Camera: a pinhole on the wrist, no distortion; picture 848 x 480 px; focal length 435.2 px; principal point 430.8 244.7 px. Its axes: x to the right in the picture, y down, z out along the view. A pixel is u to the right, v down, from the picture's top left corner.
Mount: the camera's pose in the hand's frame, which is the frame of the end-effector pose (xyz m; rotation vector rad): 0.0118 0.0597 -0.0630 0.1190 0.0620 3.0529
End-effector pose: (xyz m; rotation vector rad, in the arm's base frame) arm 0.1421 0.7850 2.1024 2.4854 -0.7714 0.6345
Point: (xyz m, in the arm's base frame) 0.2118 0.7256 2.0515
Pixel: 346.8 459.7
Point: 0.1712 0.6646 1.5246
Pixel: 652.2 399.3
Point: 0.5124 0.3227 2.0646
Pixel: 85.3 191.1
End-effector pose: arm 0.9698 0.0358 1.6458 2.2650 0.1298 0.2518
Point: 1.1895 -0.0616 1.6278
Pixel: 83.0 247.5
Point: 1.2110 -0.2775 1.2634
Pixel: 370.5 363.1
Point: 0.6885 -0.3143 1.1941
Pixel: 804.8 449.5
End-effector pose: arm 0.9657 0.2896 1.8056 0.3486 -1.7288 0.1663
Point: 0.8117 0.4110 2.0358
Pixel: outside the picture
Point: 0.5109 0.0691 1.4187
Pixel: 666.3 393.8
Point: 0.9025 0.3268 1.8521
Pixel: 305.0 251.6
